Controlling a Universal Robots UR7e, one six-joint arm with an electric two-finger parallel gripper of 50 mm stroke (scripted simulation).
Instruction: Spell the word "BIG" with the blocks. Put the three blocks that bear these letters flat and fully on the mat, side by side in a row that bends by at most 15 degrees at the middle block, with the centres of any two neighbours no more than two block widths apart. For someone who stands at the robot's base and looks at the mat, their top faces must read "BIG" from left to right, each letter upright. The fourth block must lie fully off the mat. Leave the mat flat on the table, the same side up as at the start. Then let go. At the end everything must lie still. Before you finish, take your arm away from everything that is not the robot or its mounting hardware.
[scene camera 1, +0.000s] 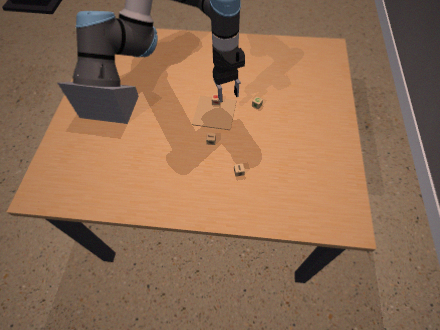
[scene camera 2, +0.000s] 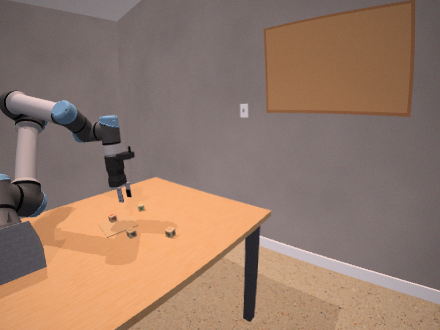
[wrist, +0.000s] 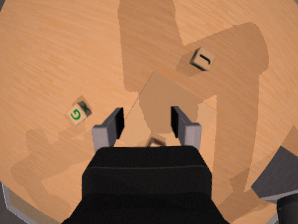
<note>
In view: the gripper (wrist: 147, 116) and a tan mat (wrist: 150, 116).
</note>
